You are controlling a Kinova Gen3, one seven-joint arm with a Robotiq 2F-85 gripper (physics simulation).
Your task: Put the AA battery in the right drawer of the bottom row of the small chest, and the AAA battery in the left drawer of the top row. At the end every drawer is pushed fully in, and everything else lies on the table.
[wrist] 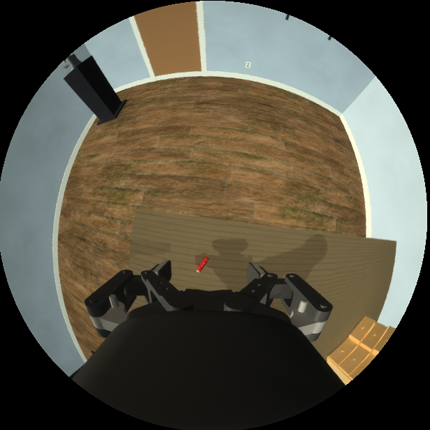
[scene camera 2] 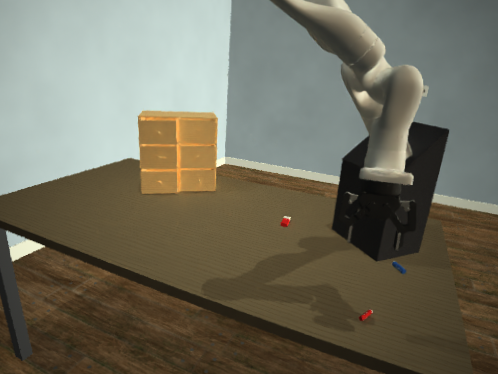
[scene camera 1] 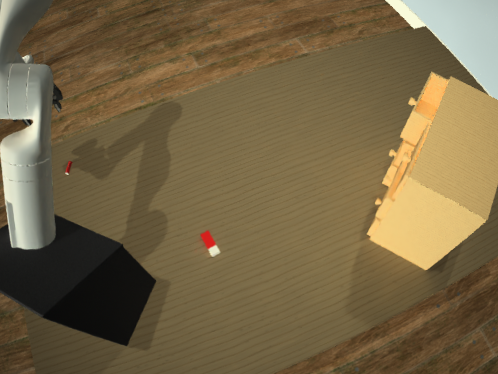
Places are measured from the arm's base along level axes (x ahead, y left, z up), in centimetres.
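Pixels of known places: gripper, fingertip midpoint: (scene camera 2: 372,245); arm's base, link origin: (scene camera 1: 33,235).
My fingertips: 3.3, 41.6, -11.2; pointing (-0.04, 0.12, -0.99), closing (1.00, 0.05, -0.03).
Ahead of a thing's pixels: the offset from my fingertips to its top centre, as dx, dy, dz. Level surfaces: height alone.
A small red battery {-2.1, -4.1, -19.5} (scene camera 1: 68,168) (scene camera 2: 366,315) (wrist: 202,264) with a pale end lies on the table. A small blue battery {-10.0, -30.3, -19.1} (scene camera 2: 399,267) lies near the black base in scene camera 2. I cannot tell for certain which is AA and which AAA. The small chest {+85.4, -61.5, +12.3} (scene camera 1: 450,155) (scene camera 2: 178,152) (wrist: 361,348) has two columns of three drawers. In scene camera 1 its fronts stand out unevenly, and an inside seems to show at the far top drawer; exact gaps are unclear. My gripper (scene camera 2: 374,241) (wrist: 208,270) is open and empty, above the table. The red battery shows between its fingers in the wrist view.
A red and white block {+29.2, -45.5, -19.2} (scene camera 1: 210,243) (scene camera 2: 285,221) lies on the table between the chest and the arm's black base (scene camera 1: 100,295) (scene camera 2: 390,200). The table {dz -20.6} (scene camera 1: 280,200) (scene camera 2: 150,240) (wrist: 345,260) ends close beyond the red battery. A tall black stand (wrist: 95,90) is on the floor.
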